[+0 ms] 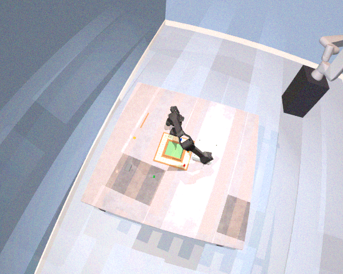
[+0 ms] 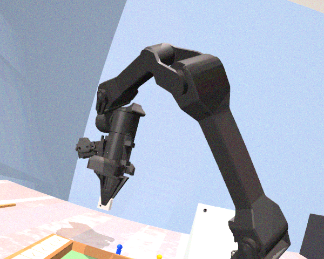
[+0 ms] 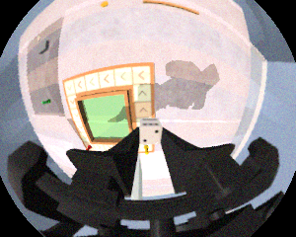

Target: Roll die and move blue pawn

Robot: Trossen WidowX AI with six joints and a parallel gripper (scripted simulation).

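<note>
The blue pawn is 50 mm behind my gripper tip, 10 mm to the left of it and 100 mm below it. The rest, counted from my gripper tip: green tray 20 mm behind, 120 mm to the left, 120 mm below; then white die right at my gripper tip; then yellow pawn 140 mm behind, 20 mm to the left, 100 mm below.
</note>
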